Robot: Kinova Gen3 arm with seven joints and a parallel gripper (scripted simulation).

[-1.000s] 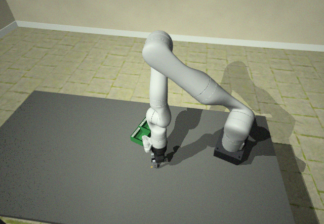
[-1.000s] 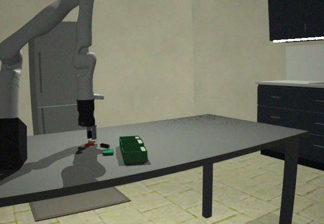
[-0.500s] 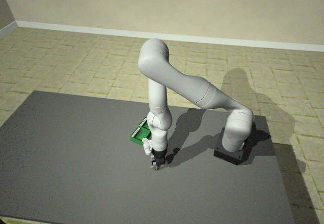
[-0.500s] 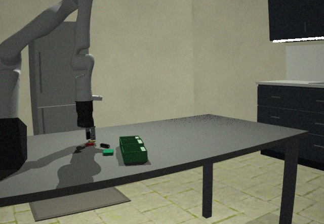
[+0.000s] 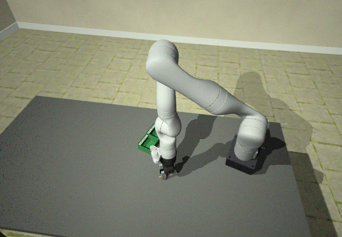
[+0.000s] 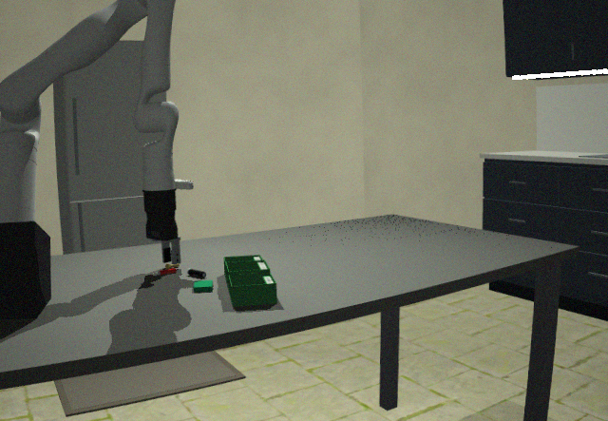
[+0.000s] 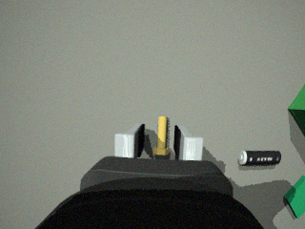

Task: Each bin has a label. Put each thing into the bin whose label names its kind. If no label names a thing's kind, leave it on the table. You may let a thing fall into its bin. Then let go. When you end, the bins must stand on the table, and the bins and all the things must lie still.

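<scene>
Right now the brass bolt is 2 cm below my hand. The rest, counted from my hand: red cylinder: 5 cm to the right, 3 cm below, 3 cm behind; green block: 21 cm to the right, 3 cm below, 1 cm ahead; black battery: 11 cm to the right, 3 cm ahead, 2 cm below.
</scene>
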